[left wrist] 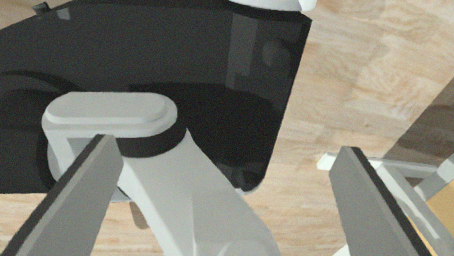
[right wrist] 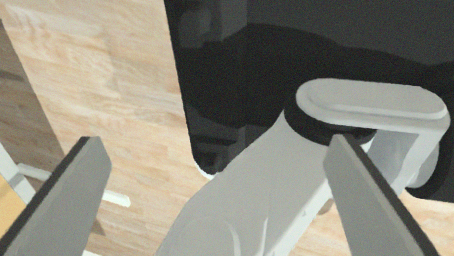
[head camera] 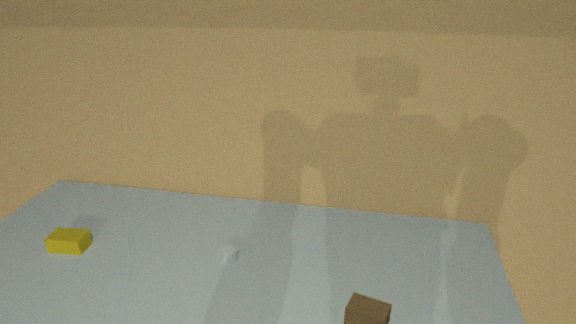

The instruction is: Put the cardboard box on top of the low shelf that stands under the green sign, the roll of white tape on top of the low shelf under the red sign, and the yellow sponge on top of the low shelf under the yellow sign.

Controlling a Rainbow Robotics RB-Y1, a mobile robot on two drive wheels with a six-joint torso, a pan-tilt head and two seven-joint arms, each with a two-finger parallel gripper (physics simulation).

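Frame: origin at the robot's base, x ahead, y left, z up, level; millimetres.
Seen in the pictures: left gripper, between the fingertips: [left wrist: 227, 155]; right gripper, between the fingertips: [right wrist: 217, 150].
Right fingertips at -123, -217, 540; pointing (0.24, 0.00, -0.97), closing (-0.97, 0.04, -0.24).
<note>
Offsets run from my right fingertips to a thing's top centre, as dx, dy, dz. Level surfaces: height alone.
The yellow sponge @(+1047, +870, +225) [head camera: 68, 241] lies at the left of the table in the head view. The small roll of white tape @(+1015, +403, +204) [head camera: 228, 253] lies near the middle, pale against the top. The brown cardboard box @(+772, +53, +230) [head camera: 367, 310] is at the lower edge of the head view, right of the middle, partly cut off. My left gripper [left wrist: 227, 155] is open and empty, above the floor beside my base. My right gripper [right wrist: 217, 150] is open and empty, on the other side. Neither gripper shows in the head view. The low shelves and the signs do not show.
The pale grey table @(dz +180) [head camera: 165, 215] stands against the tan wall [head camera: 165, 100], with my shadow on both. White table feet [left wrist: 405, 165] [right wrist: 116, 198] show on the wooden floor @(dz -540) [left wrist: 345, 85] [right wrist: 125, 100] in both wrist views, near my black base [left wrist: 200, 50] [right wrist: 300, 45].
</note>
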